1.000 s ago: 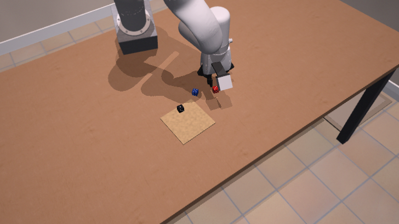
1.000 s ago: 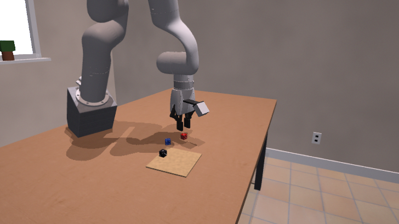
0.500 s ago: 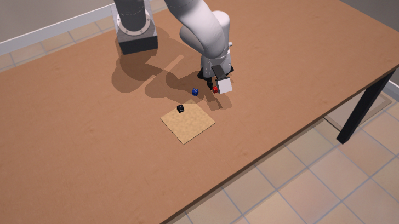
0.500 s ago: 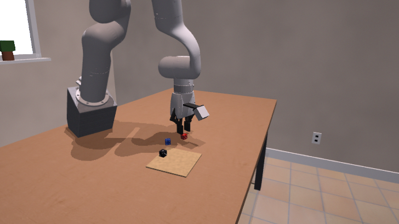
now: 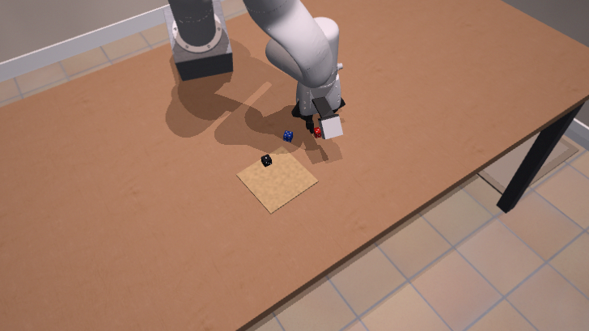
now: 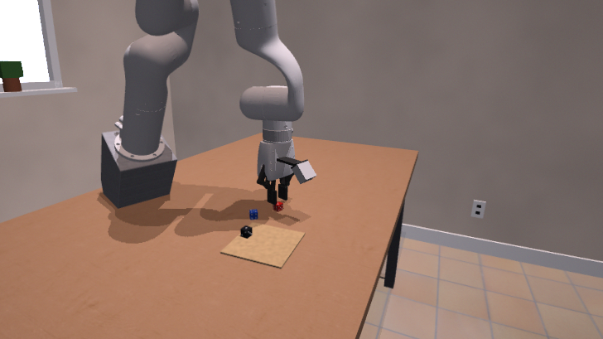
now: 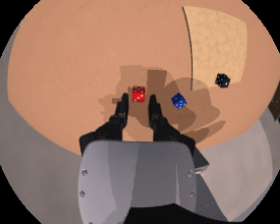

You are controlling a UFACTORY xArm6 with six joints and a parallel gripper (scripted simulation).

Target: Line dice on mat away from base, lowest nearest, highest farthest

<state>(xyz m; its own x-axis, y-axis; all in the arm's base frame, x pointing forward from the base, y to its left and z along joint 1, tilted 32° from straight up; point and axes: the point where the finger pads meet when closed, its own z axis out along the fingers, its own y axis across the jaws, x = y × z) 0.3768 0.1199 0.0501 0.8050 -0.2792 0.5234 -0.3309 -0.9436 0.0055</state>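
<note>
Now: hand 40 mm above the red die. The rest, counted from my hand: black die: 160 mm to the right, 30 mm below, 10 mm behind; tan mat: 160 mm to the right, 40 mm below, 40 mm ahead; blue die: 70 mm to the right, 40 mm below, 40 mm behind.
</note>
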